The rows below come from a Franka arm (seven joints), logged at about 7 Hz.
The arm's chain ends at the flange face. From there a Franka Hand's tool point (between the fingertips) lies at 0.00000 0.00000 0.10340 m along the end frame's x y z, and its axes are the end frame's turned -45 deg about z.
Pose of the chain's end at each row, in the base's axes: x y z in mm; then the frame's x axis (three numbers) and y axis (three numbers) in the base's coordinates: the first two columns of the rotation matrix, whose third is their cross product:
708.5 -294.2 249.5 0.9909 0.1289 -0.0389 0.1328 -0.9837 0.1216
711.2 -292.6 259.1 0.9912 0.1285 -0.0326 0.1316 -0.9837 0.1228
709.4 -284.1 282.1 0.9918 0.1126 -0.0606 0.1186 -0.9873 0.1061
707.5 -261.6 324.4 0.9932 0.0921 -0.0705 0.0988 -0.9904 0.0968
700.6 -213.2 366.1 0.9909 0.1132 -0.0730 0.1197 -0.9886 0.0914
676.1 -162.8 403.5 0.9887 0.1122 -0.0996 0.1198 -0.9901 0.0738
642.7 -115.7 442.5 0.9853 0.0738 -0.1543 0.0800 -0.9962 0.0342
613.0 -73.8 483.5 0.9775 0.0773 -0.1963 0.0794 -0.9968 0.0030
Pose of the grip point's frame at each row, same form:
706.2 -307.2 146.9 0.6068 0.7867 -0.1135 0.7946 -0.6044 0.0585
709.5 -305.6 156.5 0.6078 0.7864 -0.1099 0.7939 -0.6047 0.0638
704.4 -295.7 179.5 0.6174 0.7777 -0.1179 0.7852 -0.6185 0.0322
701.2 -272.3 221.7 0.6324 0.7654 -0.1183 0.7722 -0.6352 0.0186
694.2 -223.5 263.4 0.6160 0.7791 -0.1162 0.7853 -0.6190 0.0130
666.8 -171.6 300.9 0.6144 0.7794 -0.1226 0.7838 -0.6208 -0.0182
627.1 -120.5 340.4 0.6401 0.7566 -0.1333 0.7533 -0.6522 -0.0849
592.8 -75.7 382.1 0.6351 0.7595 -0.1409 0.7473 -0.6502 -0.1367

